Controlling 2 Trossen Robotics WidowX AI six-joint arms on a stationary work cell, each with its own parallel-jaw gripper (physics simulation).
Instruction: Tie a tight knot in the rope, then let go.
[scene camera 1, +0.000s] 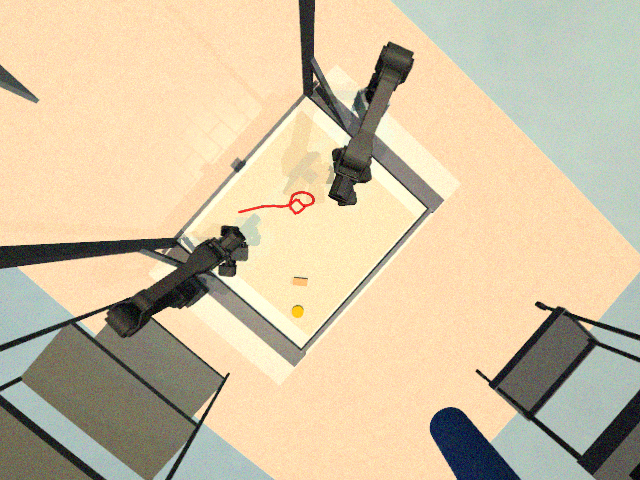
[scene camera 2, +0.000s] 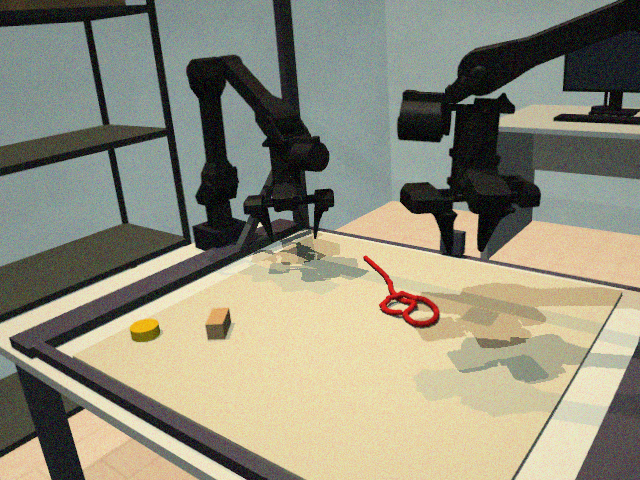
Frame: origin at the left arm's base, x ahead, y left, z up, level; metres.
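Seen in the pictures: left gripper, fingertip midpoint: (scene camera 2: 464, 252); right gripper, fingertip midpoint: (scene camera 2: 293, 240); right arm's base, origin of the base link: (scene camera 1: 188, 291) (scene camera 2: 220, 224).
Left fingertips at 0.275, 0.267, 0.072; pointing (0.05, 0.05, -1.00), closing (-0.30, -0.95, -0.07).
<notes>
Pixels of each thing's top centre, then the offset from my left fingertips to it, as dx, dy, dz. Level surfaces: height alone.
- pale table mat, its level: dz -0.169
- wooden block, middle of its top: (scene camera 2: 217, 315) (scene camera 1: 300, 282) +0.296, +0.293, -0.139
- yellow disc, middle of its top: (scene camera 2: 144, 325) (scene camera 1: 297, 312) +0.360, +0.410, -0.150
The red rope (scene camera 1: 263, 206) (scene camera 2: 436, 314) lies on the pale table mat (scene camera 2: 310, 403). A larger round loop and a smaller loop overlap and cross, and one long tail runs away from them toward the right gripper's side. How the strands pass over and under is too small to tell. My left gripper (scene camera 2: 465, 252) is partly open and empty, raised above the table beyond the loops in scene camera 2; its fingertips are hidden in scene camera 1. My right gripper (scene camera 2: 293, 237) is wide open and empty above the table's far left part, apart from the tail.
A wooden block (scene camera 1: 300, 281) (scene camera 2: 217, 326) and a yellow disc (scene camera 1: 297, 311) (scene camera 2: 144, 330) sit on the mat, well apart from the rope. A dark frame (scene camera 2: 155, 410) borders the table. A shelf rack (scene camera 2: 169, 129) stands beyond its left side in scene camera 2.
</notes>
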